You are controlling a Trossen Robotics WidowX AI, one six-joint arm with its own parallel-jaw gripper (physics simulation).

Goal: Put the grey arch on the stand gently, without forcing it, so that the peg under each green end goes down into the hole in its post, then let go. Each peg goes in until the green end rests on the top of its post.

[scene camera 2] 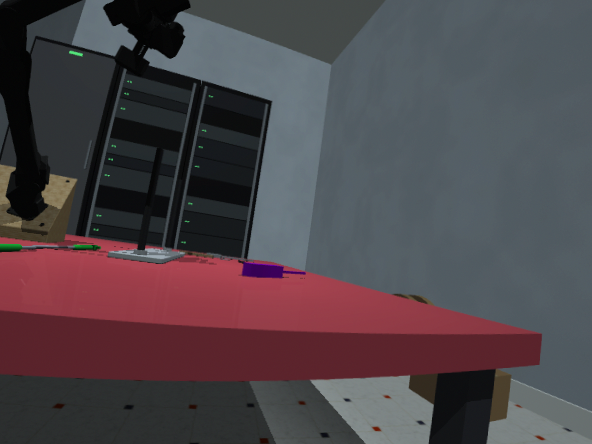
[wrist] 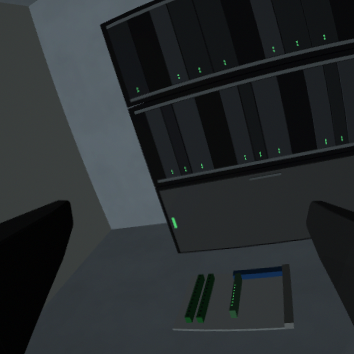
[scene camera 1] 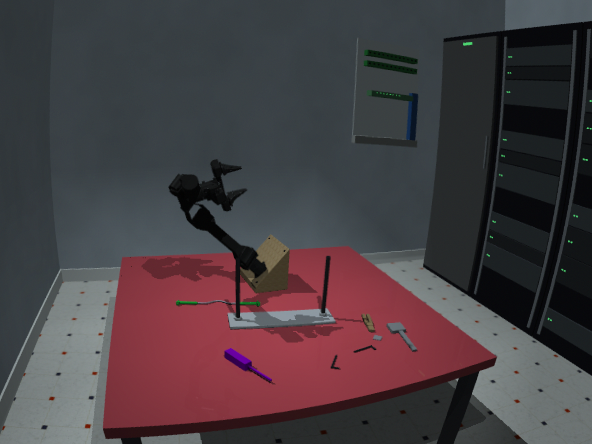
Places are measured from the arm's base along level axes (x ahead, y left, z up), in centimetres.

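Where they show: gripper, fingertip midpoint: (wrist: 192, 213) (scene camera 1: 244, 178); arm's base at its link origin: (scene camera 2: 28, 208) (scene camera 1: 260, 270).
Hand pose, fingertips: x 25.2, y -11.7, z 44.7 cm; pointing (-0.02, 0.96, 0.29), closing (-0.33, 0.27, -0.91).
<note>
Each offset is from my fingertips to the centre of the thing.
The grey arch {dx -8.5, dy -8.8, dz -51.8 cm} (scene camera 1: 216, 301) (scene camera 2: 45, 246) lies flat on the table, left of and partly behind the stand in scene camera 1. Its green ends (scene camera 1: 188, 303) (scene camera 2: 87, 247) point left and right; the left post crosses in front of it near the right end. The stand's pale base (scene camera 1: 280, 322) (scene camera 2: 167, 257) carries two upright black posts (scene camera 1: 237, 292) (scene camera 1: 326, 285); one post {dx +7.2, dy -2.6, dz -39.5 cm} (scene camera 2: 151, 200) can be made out in scene camera 2. The holes are too small to see. My gripper (scene camera 1: 244, 179) (wrist: 192, 213) is open and empty, high above the table and well apart from arch and stand.
A wooden block (scene camera 1: 275, 265) (scene camera 2: 60, 215) bears the arm's base. A purple tool {dx +38.8, dy -3.8, dz -51.0 cm} (scene camera 1: 238, 359) (scene camera 2: 262, 270) lies in front of the stand. A tan clamp-like piece {dx +16.9, dy +46.0, dz -51.7 cm} (scene camera 1: 368, 323), a grey hammer {dx +30.6, dy +54.3, dz -51.7 cm} (scene camera 1: 396, 328), a small grey piece {dx +27.9, dy +45.0, dz -52.2 cm} (scene camera 1: 377, 338) and black angled keys {dx +35.1, dy +37.0, dz -52.0 cm} (scene camera 1: 364, 348) {dx +39.7, dy +25.1, dz -52.0 cm} (scene camera 1: 334, 363) lie to its right.
</note>
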